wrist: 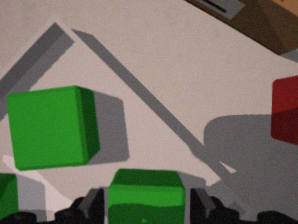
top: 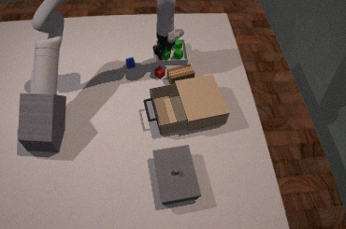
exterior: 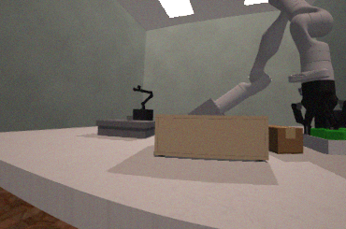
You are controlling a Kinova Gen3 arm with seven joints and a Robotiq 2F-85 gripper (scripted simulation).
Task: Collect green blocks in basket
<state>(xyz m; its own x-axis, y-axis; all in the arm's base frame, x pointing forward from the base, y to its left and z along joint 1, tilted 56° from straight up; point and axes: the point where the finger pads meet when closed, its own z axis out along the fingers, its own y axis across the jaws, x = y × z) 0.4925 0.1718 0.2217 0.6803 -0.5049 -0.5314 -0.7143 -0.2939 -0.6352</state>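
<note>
The basket lies 30 mm ahead of my hand, 30 mm to the left of it and 20 mm below it. Also, from my hand: blue block 160 mm behind, 30 mm to the right, 10 mm below; cardboard box 60 mm ahead, 130 mm to the right, 10 mm above; red block 30 mm behind, 100 mm to the right, 10 mm below.
</note>
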